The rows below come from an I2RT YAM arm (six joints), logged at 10 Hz.
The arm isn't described. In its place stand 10 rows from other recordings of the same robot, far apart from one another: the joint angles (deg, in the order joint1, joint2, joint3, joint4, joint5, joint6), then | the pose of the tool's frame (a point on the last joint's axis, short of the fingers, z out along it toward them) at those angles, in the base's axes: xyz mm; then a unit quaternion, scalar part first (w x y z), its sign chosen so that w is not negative.
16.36, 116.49, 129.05, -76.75, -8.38, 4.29 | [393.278 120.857 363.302 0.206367 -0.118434 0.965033 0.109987]
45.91, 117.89, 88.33, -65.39, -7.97, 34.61 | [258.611 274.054 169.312 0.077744 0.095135 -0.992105 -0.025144]
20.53, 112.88, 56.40, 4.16, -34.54, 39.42 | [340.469 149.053 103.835 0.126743 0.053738 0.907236 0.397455]
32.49, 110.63, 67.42, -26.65, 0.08, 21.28 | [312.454 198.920 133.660 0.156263 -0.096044 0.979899 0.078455]
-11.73, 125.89, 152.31, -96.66, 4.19, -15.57 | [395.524 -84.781 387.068 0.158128 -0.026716 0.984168 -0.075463]
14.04, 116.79, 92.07, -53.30, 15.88, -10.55 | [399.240 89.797 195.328 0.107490 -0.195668 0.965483 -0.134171]
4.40, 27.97, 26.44, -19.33, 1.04, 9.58 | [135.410 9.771 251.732 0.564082 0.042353 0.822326 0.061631]
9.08, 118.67, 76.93, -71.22, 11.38, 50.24 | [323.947 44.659 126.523 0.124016 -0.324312 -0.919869 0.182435]
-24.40, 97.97, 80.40, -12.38, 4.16, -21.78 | [366.093 -168.903 303.524 0.447665 0.037937 0.864595 -0.225014]
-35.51, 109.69, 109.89, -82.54, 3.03, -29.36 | [298.742 -215.481 314.347 0.042208 0.055268 0.995887 -0.058078]
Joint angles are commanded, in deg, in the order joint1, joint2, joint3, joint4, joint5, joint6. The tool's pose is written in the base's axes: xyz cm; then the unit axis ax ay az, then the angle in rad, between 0 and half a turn. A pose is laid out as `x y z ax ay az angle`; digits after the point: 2 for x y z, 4 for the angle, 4 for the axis.
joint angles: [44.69, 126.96, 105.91, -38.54, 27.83, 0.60]
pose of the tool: 35.46 32.74 20.15 -0.3099 0.9428 -0.1228 2.4810
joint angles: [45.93, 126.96, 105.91, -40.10, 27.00, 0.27]
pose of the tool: 34.54 33.36 19.99 -0.3281 0.9371 -0.1188 2.5080
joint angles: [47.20, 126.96, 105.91, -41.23, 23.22, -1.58]
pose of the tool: 33.55 34.16 19.80 -0.3647 0.9264 -0.0932 2.5489
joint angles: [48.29, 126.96, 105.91, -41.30, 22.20, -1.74]
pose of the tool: 32.85 34.83 19.77 -0.3774 0.9224 -0.0826 2.5547
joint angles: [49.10, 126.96, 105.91, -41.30, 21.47, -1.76]
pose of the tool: 32.32 35.33 19.76 -0.3858 0.9196 -0.0746 2.5581
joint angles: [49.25, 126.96, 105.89, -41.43, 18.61, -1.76]
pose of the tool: 32.11 35.52 19.68 -0.3936 0.9179 -0.0513 2.5783
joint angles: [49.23, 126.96, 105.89, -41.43, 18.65, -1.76]
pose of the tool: 32.12 35.51 19.68 -0.3933 0.9179 -0.0517 2.5781
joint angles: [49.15, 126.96, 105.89, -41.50, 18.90, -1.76]
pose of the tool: 32.17 35.44 19.68 -0.3922 0.9183 -0.0542 2.5776
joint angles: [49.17, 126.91, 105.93, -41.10, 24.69, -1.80]
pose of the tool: 32.42 35.24 19.89 -0.3787 0.9201 -0.0999 2.5340
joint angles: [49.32, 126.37, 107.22, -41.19, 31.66, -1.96]
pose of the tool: 32.66 35.13 21.17 -0.3598 0.9207 -0.1511 2.4660
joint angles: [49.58, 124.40, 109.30, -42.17, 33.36, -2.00]
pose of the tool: 32.44 35.08 23.82 -0.3503 0.9240 -0.1533 2.4092
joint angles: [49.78, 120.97, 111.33, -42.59, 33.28, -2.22]
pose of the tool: 31.90 34.70 27.60 -0.3416 0.9303 -0.1336 2.3337
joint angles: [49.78, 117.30, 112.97, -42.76, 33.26, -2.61]
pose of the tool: 31.23 33.91 31.34 -0.3316 0.9364 -0.1149 2.2575
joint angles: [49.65, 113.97, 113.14, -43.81, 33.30, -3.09]
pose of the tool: 30.43 32.79 33.83 -0.3277 0.9386 -0.1081 2.2219
